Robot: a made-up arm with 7 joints. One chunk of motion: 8 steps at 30 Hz.
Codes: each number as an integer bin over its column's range. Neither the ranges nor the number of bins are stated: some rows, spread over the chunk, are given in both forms.
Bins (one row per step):
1: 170 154 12 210 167 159 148
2: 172 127 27 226 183 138 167
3: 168 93 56 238 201 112 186
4: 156 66 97 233 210 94 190
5: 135 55 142 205 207 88 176
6: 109 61 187 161 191 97 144
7: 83 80 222 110 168 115 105
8: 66 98 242 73 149 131 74
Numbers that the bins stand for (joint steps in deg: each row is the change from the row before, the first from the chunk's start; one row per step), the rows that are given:
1: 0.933 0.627 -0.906 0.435 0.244 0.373 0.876
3: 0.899 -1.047 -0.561 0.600 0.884 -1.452 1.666
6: -0.119 -1.925 0.467 0.147 0.695 -2.034 0.793
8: -0.861 -0.910 0.898 -0.371 -0.095 -0.714 -0.662
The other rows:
2: 0.968 -0.114 -0.788 0.529 0.545 -0.442 1.271
4: 0.692 -1.788 -0.239 0.571 1.053 -2.151 1.749
5: 0.329 -2.090 0.114 0.406 0.996 -2.384 1.458
7: -0.568 -1.404 0.741 -0.153 0.262 -1.335 -0.018

